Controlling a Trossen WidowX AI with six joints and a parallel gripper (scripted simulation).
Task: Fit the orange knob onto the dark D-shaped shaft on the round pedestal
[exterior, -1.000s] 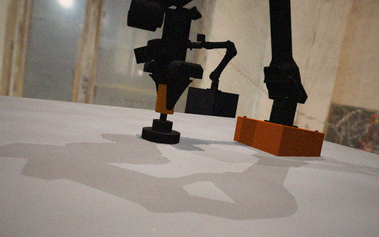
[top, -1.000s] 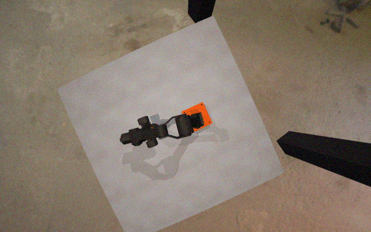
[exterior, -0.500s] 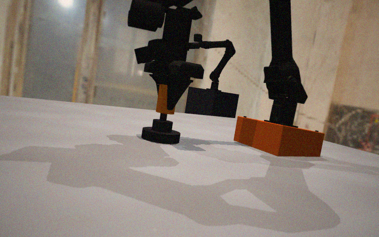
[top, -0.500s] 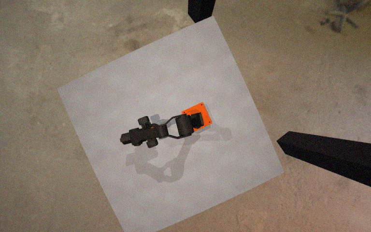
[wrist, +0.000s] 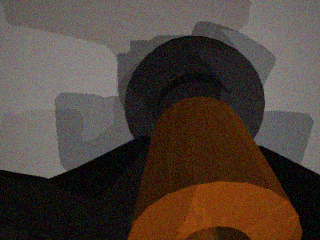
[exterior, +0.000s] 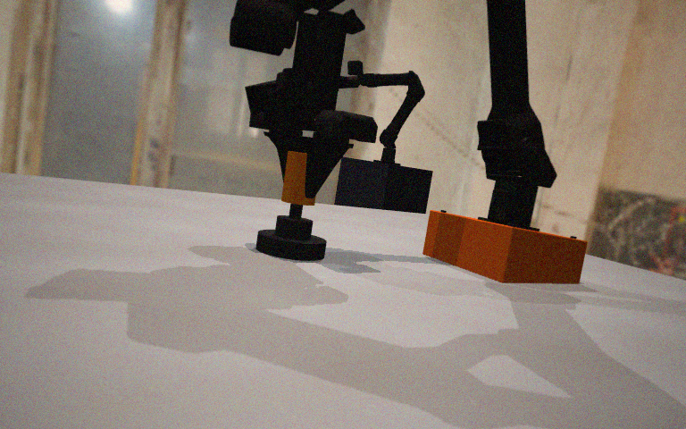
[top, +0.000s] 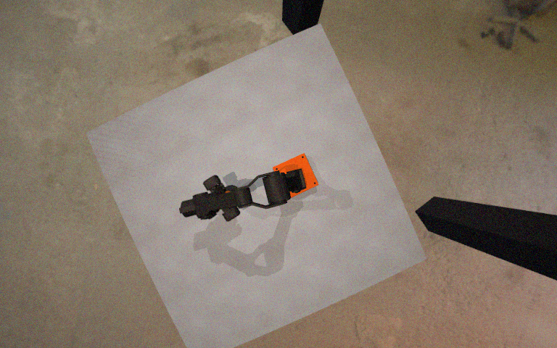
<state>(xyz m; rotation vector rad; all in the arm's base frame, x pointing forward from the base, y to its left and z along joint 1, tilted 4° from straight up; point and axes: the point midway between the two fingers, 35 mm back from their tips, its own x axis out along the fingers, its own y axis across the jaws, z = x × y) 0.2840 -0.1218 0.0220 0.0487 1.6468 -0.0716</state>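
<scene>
Right now my gripper tip is 20 mm below the orange knob. Round my gripper tip: dark round pedestal 40 mm below.
</scene>
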